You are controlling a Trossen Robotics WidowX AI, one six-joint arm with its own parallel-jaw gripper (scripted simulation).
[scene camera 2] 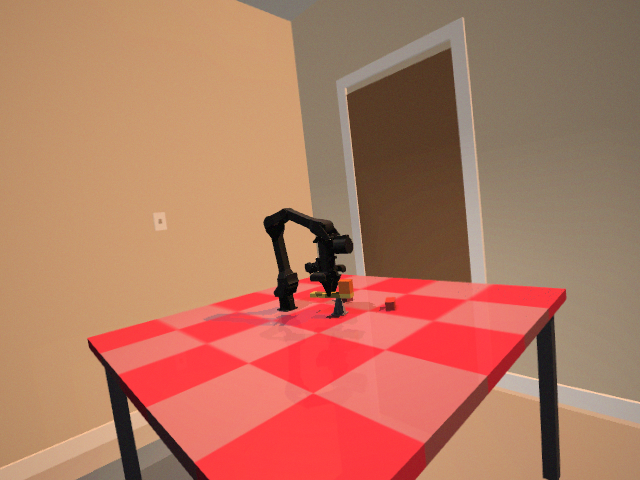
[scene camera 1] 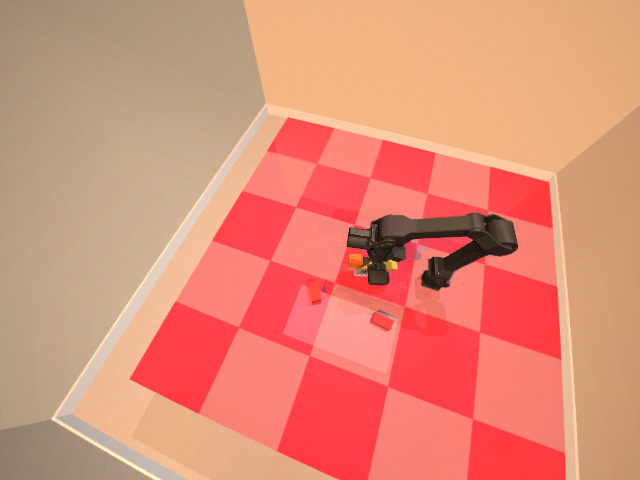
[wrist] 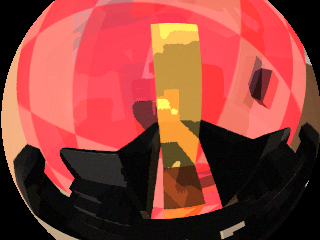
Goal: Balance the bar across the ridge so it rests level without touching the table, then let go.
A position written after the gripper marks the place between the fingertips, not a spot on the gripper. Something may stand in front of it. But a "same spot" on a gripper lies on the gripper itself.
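Scene:
Scene camera 1 shows the gripper, and scene camera 2 shows it too: (scene camera 1: 378, 275) and (scene camera 2: 337, 265) are the same spot on it. The gripper also appears in the wrist view (178, 125).

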